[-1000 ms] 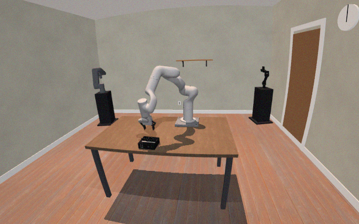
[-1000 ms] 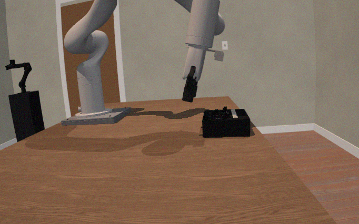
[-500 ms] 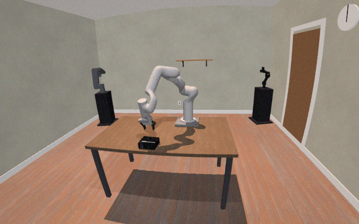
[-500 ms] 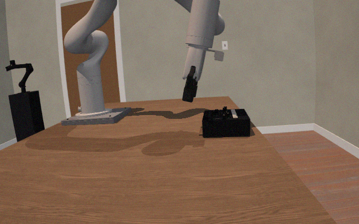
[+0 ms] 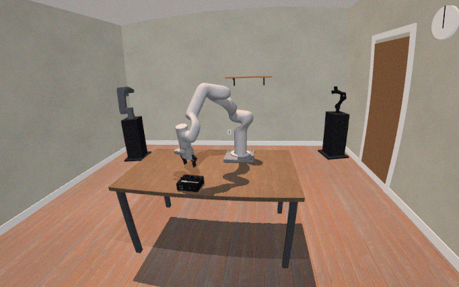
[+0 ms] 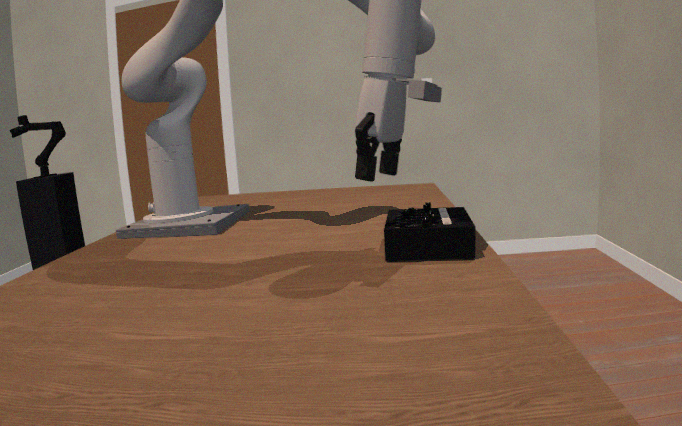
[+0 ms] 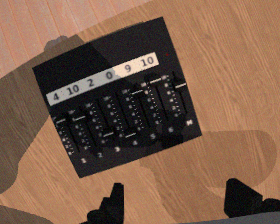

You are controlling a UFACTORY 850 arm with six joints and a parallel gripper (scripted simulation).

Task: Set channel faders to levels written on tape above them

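My gripper is now 6 cm short of the master fader, 6 cm to the left of it and 8 cm above it.
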